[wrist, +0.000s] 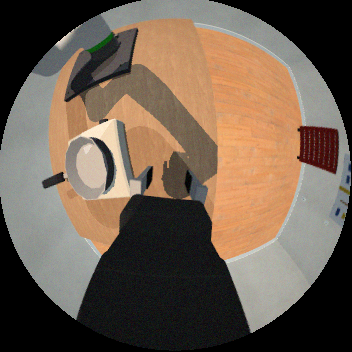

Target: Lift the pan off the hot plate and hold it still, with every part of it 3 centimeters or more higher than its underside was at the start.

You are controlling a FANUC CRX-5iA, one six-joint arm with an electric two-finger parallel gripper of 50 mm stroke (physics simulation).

The picture shows: my gripper, a grey pan and a square hot plate.
